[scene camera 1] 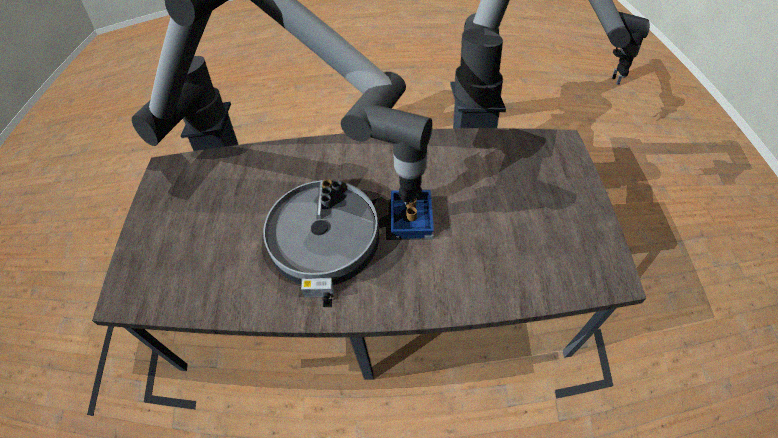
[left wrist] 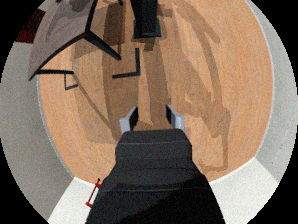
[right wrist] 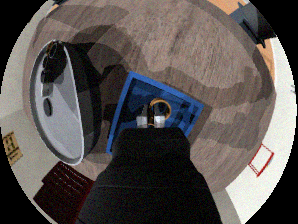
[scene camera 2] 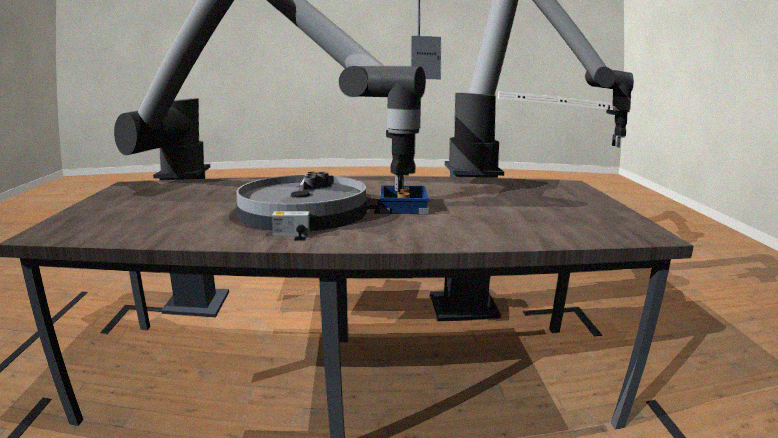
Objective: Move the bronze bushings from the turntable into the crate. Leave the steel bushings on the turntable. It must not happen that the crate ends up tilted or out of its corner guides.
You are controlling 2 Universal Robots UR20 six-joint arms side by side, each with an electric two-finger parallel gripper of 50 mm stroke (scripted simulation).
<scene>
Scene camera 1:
blue crate: 423, 225
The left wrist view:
my left gripper: 152, 111
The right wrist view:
my right gripper: 151, 110
blue crate: 185, 111
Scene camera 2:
my right gripper: 399, 190
blue crate: 418, 198
</scene>
